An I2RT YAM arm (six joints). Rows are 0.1 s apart.
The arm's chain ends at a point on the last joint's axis. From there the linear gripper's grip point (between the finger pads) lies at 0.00 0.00 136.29 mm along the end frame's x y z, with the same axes.
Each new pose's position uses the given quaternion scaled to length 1; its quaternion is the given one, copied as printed.
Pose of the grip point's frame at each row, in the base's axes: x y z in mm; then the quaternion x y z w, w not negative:
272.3 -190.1 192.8 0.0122 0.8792 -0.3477 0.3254
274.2 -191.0 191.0 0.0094 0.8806 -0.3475 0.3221
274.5 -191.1 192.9 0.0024 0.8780 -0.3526 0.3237
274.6 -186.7 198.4 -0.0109 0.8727 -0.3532 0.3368
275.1 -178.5 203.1 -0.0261 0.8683 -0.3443 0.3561
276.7 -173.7 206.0 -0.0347 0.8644 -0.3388 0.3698
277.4 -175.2 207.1 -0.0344 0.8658 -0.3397 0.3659
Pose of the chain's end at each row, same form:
195.5 -105.7 267.3 0.0122 0.8792 -0.3477 0.3254
197.8 -106.8 266.1 0.0094 0.8806 -0.3475 0.3221
197.3 -106.5 266.7 0.0024 0.8780 -0.3526 0.3237
193.4 -103.7 269.8 -0.0109 0.8727 -0.3532 0.3368
188.4 -99.5 272.5 -0.0261 0.8683 -0.3443 0.3561
186.4 -97.4 273.7 -0.0347 0.8644 -0.3388 0.3698
187.9 -98.5 275.4 -0.0344 0.8658 -0.3397 0.3659

